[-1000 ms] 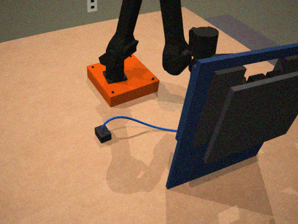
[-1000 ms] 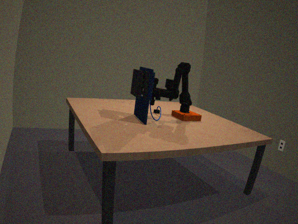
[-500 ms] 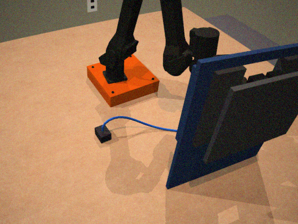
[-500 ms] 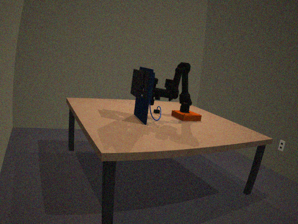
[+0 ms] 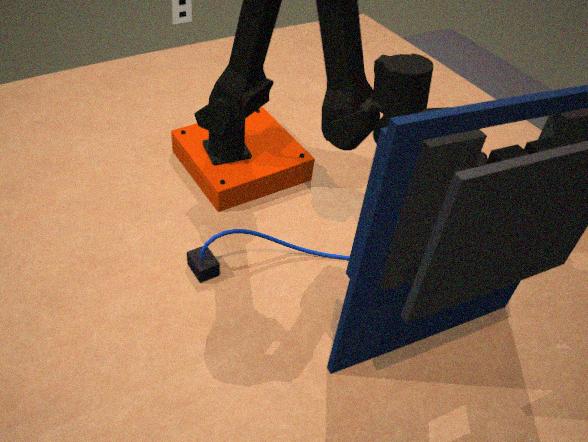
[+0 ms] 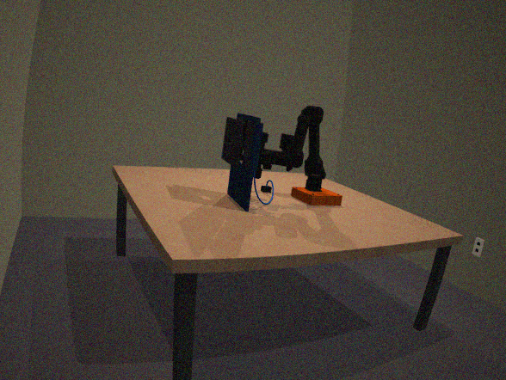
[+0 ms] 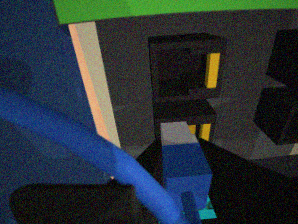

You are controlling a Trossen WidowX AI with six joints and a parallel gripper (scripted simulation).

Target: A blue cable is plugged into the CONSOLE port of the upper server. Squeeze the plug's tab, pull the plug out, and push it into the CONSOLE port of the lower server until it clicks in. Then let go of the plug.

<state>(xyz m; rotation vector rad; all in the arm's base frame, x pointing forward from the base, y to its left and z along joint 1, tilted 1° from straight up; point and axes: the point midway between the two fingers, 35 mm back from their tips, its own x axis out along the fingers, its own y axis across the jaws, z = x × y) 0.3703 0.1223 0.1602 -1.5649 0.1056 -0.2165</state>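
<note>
Right now the blue plug is right at my gripper tip. From my gripper tip the other things lie so: black block 210 mm behind, 210 mm to the right, 190 mm below.
</note>
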